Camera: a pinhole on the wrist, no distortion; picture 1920 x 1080 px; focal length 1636.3 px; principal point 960.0 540.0 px. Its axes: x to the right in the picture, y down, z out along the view. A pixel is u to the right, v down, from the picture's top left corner.
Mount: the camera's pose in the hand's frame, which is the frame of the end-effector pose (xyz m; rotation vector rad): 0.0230 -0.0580 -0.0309 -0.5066 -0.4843 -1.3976
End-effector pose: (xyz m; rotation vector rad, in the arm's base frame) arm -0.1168 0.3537 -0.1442 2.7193 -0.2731 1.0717
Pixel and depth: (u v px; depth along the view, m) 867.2 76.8 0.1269
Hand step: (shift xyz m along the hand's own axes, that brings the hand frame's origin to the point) -0.0163 0.0200 0.0682
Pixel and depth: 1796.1 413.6 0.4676
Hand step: 0.0034 0.0286 0.4879
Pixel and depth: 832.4 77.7 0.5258
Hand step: -0.1408 0.2742 0.3728
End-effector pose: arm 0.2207 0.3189 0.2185 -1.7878 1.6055 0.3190
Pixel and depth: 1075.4 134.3 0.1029
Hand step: -0.0038 -0.0048 0.0571
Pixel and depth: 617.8 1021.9 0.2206
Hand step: 0.0775 0.1174 0.1149
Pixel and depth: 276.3 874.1 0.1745
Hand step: 0.0464 0.1081 0.0635
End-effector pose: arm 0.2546 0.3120 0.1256 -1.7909 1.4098 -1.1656
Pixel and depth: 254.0 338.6 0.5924
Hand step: -0.0911 0.4923 0.2943
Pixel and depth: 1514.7 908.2 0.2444
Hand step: 0.0814 0.0282 0.2115
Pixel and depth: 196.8 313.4 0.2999
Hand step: -0.0405 0.2284 0.1277
